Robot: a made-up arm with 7 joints. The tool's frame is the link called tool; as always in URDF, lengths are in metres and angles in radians. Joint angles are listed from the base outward. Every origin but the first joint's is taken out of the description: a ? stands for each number. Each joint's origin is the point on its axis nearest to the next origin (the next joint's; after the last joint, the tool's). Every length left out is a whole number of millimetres.
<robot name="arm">
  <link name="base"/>
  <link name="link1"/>
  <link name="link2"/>
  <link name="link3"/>
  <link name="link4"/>
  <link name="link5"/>
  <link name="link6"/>
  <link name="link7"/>
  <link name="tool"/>
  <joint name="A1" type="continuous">
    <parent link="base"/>
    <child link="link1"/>
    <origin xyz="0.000 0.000 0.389"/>
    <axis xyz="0 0 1"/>
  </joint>
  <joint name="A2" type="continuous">
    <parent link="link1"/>
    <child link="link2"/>
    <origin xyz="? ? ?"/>
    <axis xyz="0 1 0"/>
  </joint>
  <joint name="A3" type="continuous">
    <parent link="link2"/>
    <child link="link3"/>
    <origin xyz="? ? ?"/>
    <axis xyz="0 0 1"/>
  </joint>
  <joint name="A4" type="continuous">
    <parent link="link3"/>
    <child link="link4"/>
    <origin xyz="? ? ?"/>
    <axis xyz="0 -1 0"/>
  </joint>
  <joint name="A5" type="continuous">
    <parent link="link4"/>
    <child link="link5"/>
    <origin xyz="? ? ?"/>
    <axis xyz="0 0 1"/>
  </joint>
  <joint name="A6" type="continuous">
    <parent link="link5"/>
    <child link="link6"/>
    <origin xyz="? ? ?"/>
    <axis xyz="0 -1 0"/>
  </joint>
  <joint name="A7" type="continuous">
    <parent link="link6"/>
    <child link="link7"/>
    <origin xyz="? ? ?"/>
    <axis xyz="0 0 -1"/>
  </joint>
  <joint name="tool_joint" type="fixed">
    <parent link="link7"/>
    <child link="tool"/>
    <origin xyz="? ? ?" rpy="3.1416 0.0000 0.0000"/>
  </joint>
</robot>
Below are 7 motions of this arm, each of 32 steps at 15 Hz.
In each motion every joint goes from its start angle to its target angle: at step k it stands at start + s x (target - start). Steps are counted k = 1, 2, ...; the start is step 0. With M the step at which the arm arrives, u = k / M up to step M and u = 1 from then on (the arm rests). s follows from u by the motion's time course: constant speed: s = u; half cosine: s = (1 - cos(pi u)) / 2; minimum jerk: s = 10 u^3 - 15 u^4 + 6 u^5.
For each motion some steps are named. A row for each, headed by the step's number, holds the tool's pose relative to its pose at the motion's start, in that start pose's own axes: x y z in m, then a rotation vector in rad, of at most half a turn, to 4 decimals.
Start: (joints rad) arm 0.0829 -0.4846 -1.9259 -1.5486 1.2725 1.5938 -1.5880
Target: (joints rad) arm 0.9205 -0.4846 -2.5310 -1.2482 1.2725 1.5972 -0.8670
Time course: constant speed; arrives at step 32
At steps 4, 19, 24, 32:
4: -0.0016 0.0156 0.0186 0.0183 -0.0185 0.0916
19: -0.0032 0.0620 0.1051 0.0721 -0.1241 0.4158
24: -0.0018 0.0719 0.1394 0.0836 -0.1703 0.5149
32: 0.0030 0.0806 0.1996 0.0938 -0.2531 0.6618

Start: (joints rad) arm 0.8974 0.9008 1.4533 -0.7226 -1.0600 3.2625 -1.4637
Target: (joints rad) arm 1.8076 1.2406 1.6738 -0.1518 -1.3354 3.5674 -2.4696
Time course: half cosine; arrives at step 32
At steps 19, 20, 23, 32:
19: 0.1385 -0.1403 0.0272 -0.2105 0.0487 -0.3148
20: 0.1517 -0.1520 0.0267 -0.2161 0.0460 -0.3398
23: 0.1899 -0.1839 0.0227 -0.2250 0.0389 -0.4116
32: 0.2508 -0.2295 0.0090 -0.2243 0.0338 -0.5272

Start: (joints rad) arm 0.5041 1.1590 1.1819 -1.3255 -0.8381 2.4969 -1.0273
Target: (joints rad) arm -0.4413 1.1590 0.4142 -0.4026 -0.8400 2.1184 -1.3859
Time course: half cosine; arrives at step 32
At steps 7, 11, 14, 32:
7: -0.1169 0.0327 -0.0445 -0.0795 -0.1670 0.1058
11: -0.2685 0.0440 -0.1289 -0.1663 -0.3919 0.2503
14: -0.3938 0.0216 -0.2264 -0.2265 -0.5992 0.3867
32: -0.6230 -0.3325 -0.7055 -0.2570 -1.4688 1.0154

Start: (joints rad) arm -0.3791 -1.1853 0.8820 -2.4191 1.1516 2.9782 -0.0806
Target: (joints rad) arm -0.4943 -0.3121 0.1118 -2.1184 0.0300 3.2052 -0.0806
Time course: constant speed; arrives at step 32
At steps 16, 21, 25, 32:
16: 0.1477 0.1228 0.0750 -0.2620 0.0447 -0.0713
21: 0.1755 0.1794 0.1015 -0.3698 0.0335 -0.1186
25: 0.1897 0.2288 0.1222 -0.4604 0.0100 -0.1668
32: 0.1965 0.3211 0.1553 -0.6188 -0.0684 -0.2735

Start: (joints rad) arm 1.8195 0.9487 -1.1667 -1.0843 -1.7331 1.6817 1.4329
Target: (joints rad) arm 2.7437 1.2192 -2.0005 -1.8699 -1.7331 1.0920 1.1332
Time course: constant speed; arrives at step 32
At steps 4, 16, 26, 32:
4: 0.0053 0.0200 -0.0141 -0.0882 0.0598 -0.0645
16: 0.0317 0.1188 -0.0112 -0.4319 0.1602 -0.1855
26: 0.0517 0.2451 0.0269 -0.7602 0.1054 -0.2232
32: 0.0505 0.3359 0.0573 -0.9466 0.0004 -0.2334

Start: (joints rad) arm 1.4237 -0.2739 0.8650 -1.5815 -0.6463 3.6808 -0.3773
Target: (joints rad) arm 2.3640 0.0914 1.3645 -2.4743 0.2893 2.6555 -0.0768
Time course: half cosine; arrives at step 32
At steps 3, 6, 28, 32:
3: 0.0003 -0.0049 0.0037 0.0231 -0.0126 0.0499
6: 0.0022 -0.0211 0.0142 0.0990 -0.0504 0.1902
28: 0.2095 -0.3862 -0.1550 1.9405 -0.8144 0.6927
32: 0.2168 -0.3967 -0.1813 2.0157 -0.8581 0.6300

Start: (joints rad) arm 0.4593 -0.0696 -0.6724 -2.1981 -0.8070 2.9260 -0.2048
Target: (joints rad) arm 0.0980 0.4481 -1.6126 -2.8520 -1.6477 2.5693 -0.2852
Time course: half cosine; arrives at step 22
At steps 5, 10, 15, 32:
5: -0.0591 -0.0096 0.0613 0.0374 -0.2380 -0.0459
10: -0.2369 -0.0564 0.1444 0.2185 -0.7890 -0.1281
15: -0.4123 -0.1455 0.1221 0.5435 -1.2859 -0.1515
32: -0.4804 -0.2185 0.0655 0.8112 -1.5282 -0.1202

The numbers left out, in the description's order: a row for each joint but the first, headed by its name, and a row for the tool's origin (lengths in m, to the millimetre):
A2: 0.000 0.000 0.000
A3: 0.000 0.000 0.350
A4: 0.051 0.000 0.000
A5: -0.072 0.000 0.337
A6: 0.000 0.000 0.000
A7: 0.132 0.000 0.000
tool: 0.000 0.000 0.000

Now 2 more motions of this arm.
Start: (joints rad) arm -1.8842 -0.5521 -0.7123 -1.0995 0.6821 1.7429 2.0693
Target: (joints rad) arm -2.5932 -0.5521 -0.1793 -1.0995 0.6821 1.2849 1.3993
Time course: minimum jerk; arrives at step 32
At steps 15, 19, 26, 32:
15: -0.0619 0.0788 0.0243 -0.0986 0.1743 -0.3880
19: -0.0870 0.1167 0.0517 -0.1780 0.2719 -0.5710
26: -0.1085 0.1569 0.0964 -0.3044 0.3888 -0.7686
32: -0.1112 0.1631 0.1053 -0.3300 0.4083 -0.7998

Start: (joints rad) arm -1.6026 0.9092 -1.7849 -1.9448 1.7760 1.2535 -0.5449
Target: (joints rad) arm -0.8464 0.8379 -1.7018 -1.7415 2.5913 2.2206 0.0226
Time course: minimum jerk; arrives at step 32
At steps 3, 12, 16, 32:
3: 0.0000 -0.0024 0.0017 0.0026 0.0035 -0.0020
12: -0.0180 -0.0897 0.0617 0.1478 0.1250 -0.0328
16: -0.0560 -0.1529 0.1074 0.3251 0.1927 0.0170
32: -0.1985 -0.2496 0.1936 0.7505 0.1654 0.3903

